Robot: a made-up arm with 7 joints. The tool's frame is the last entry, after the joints. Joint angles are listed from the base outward.
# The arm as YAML. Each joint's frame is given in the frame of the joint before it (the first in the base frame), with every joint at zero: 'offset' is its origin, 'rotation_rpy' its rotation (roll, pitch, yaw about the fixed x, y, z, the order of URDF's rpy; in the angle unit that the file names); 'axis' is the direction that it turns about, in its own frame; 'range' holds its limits. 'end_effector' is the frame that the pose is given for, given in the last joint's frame.
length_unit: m
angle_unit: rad
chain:
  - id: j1
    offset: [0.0, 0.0, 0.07]
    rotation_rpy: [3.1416, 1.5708, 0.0]
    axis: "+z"
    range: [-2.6, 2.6]
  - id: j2
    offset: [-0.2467, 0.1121, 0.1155]
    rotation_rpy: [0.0, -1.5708, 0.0]
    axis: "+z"
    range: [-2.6, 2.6]
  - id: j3
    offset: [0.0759, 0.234, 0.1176]
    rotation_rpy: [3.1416, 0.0, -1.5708]
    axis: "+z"
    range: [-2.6, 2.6]
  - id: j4
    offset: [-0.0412, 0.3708, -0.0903]
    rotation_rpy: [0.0, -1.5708, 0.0]
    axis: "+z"
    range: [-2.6, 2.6]
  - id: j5
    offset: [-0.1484, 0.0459, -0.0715]
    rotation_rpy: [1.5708, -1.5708, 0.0]
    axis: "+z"
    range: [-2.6, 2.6]
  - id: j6
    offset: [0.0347, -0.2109, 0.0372]
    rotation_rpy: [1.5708, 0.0, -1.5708]
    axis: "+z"
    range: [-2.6, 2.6]
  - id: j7
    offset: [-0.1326, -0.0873, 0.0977]
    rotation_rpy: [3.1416, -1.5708, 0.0]
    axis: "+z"
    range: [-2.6, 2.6]
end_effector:
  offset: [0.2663, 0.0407, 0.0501]
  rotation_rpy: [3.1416, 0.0, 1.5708]
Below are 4 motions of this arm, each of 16 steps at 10 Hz.
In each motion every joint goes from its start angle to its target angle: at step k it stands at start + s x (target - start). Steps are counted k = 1, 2, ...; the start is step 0. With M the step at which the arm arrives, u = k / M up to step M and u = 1 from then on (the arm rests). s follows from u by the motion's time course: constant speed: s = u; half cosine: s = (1 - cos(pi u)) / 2; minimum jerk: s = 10 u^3 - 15 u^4 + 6 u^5.
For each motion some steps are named. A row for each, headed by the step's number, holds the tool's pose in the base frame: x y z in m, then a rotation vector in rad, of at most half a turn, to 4 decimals.
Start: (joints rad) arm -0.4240 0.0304 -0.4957 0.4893 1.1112 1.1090 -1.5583
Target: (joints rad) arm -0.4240 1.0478 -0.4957 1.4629 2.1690 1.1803 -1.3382
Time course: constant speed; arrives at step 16
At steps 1, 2, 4, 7, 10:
1: 0.0917 -0.2994 0.4739 -0.1387 0.5696 1.2330
2: 0.0963 -0.2892 0.4732 -0.1954 0.5020 1.1956
4: 0.1064 -0.2688 0.4742 -0.2790 0.3596 1.1158
7: 0.1214 -0.2381 0.4820 -0.3298 0.1422 0.9902
10: 0.1335 -0.2083 0.4960 -0.2963 -0.0582 0.8665

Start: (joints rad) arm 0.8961 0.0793 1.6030 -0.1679 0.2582 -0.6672 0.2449
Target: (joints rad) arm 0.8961 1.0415 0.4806 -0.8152 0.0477 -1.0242 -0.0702
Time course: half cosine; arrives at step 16
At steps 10, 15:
10: 0.4403 0.3670 0.3913 -0.9791 -0.2913 0.1049
15: 0.2138 0.5263 0.2087 -0.8399 0.0868 0.6966

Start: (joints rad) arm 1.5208 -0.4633 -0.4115 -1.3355 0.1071 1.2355 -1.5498
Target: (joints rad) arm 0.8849 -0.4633 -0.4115 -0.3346 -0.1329 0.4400 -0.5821
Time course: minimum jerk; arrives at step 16
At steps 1, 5, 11, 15, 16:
1: 0.2136 0.4466 0.2687 0.7649 1.4983 -0.8009
5: 0.1973 0.4673 0.2788 0.4857 1.6241 -0.5758
11: 0.1321 0.4407 0.3362 -0.3555 1.1646 0.0811
15: 0.1415 0.4210 0.3588 -0.4538 0.8580 0.1605
16: 0.1417 0.4208 0.3592 -0.4545 0.8539 0.1611

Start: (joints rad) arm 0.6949 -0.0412 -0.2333 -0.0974 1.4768 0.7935 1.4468
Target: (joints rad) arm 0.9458 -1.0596 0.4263 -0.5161 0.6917 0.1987 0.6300
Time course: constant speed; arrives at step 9
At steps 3, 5, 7, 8, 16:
3: 0.2785 -0.3485 0.8167 -2.1843 -0.4167 -1.6429
5: 0.0808 -0.3806 0.7947 -1.8894 -0.0248 -1.8847
7: -0.0806 -0.3451 0.7618 -1.4473 0.1643 -2.0893
8: -0.1452 -0.3111 0.7483 -1.2010 0.1763 -2.1677
16: -0.2021 -0.2702 0.7394 -0.9526 0.1359 -2.2275

